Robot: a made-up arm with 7 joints.
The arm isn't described. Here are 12 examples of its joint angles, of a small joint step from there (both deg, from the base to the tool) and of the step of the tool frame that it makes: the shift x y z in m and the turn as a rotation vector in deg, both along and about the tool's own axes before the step.
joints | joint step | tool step
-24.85 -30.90 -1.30 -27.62 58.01 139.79 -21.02 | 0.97 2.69 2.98 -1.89 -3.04 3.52 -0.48 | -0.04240 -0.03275 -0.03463 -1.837 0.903 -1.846
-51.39 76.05 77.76 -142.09 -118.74 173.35 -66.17 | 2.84 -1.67 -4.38 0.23 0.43 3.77 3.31 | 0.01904 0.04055 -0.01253 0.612 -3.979 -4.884
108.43 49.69 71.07 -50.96 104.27 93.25 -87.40 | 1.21 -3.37 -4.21 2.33 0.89 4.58 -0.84 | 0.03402 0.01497 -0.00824 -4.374 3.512 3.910
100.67 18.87 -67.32 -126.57 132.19 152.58 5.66 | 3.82 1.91 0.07 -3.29 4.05 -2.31 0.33 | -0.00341 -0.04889 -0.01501 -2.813 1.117 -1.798
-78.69 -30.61 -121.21 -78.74 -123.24 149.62 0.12 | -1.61 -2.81 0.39 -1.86 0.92 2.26 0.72 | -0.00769 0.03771 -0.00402 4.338 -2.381 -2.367
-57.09 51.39 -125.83 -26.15 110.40 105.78 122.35 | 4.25 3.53 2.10 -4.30 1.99 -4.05 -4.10 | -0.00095 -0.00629 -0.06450 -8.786 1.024 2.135
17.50 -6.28 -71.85 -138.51 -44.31 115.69 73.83 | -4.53 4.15 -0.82 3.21 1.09 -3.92 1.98 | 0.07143 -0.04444 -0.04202 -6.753 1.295 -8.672
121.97 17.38 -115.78 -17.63 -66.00 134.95 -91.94 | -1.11 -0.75 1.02 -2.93 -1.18 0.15 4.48 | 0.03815 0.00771 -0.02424 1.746 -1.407 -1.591
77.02 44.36 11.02 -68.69 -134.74 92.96 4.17 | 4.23 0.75 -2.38 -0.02 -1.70 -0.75 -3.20 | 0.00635 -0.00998 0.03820 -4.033 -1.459 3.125
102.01 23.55 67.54 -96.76 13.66 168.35 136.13 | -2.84 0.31 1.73 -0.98 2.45 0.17 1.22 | 0.01501 0.01939 0.00573 0.295 0.186 -4.568
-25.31 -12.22 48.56 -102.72 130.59 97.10 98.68 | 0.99 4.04 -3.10 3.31 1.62 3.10 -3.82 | -0.02631 0.00329 0.04131 3.128 5.623 4.541
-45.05 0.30 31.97 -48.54 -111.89 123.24 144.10 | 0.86 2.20 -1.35 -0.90 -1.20 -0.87 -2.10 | -0.03306 -0.03470 -0.00936 -1.345 -0.022 4.988
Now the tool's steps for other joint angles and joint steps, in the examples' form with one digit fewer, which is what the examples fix.
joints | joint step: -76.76 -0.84 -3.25 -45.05 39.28 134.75 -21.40 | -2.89 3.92 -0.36 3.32 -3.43 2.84 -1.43
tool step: -0.0102 -0.0182 0.0057 -6.53 -1.28 4.29
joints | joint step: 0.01 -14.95 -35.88 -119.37 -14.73 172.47 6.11 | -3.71 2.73 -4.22 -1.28 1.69 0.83 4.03
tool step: -0.0399 -0.0938 -0.0178 -7.03 2.93 -8.42
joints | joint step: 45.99 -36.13 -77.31 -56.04 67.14 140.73 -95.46 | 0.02 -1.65 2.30 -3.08 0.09 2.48 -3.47
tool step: -0.0304 0.0124 -0.0131 -0.43 0.02 0.08
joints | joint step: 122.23 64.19 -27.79 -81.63 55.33 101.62 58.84 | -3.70 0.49 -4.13 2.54 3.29 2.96 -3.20
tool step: 0.0587 -0.0321 0.0930 9.23 -1.01 -0.79
